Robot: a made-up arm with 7 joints.
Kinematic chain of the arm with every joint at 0, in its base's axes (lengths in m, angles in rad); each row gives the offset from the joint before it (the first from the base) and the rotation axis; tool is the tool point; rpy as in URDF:
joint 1: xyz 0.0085 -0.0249 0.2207 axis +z
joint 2: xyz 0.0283 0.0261 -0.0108 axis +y
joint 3: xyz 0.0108 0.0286 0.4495 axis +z
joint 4: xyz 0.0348 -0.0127 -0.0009 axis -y
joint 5: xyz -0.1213 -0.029 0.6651 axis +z
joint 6: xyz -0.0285 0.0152 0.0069 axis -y
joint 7: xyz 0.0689 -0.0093 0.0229 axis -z
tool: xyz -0.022 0.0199 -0.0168 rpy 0 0 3.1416
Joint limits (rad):
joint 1: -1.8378..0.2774
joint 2: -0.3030..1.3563
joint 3: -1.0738..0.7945
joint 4: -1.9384..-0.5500
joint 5: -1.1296..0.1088
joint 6: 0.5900..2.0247
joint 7: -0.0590..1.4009
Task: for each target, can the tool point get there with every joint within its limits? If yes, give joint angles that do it. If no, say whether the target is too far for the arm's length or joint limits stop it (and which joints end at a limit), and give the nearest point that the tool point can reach.
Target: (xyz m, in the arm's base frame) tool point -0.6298 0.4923 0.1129
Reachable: no: joint limits stop it (at a limit: joint 1, joint 2, joint 3, joint 4, joint 5, joint 6, joint 7) | nearest point -0.6856 -0.1956 -0.0348 | short by 0.706 m
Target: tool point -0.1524 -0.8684 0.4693
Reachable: yes | joints -1.2611 0.2674 -0.6474 -1.7878 -0.3378 1.7623 0.3545
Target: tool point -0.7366 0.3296 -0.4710
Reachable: no: joint limits stop it (at a limit: joint 1, joint 2, joint 4, joint 5, joint 7) | nearest point -0.6442 -0.2444 -0.1803 | short by 0.650 m
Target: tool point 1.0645 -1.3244 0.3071
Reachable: no: too far | nearest point 0.7986 -0.9972 0.2822 | short by 0.422 m
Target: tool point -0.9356 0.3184 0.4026
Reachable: no: joint limits stop it (at a limit: joint 1, joint 2, joint 3, joint 5, joint 6, joint 7) | nearest point -0.6582 -0.0953 0.5499 | short by 0.519 m
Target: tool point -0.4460 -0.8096 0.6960
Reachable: yes | joints -1.6532 0.3392 -0.6346 -1.3194 -0.4172 0.8856 1.1350
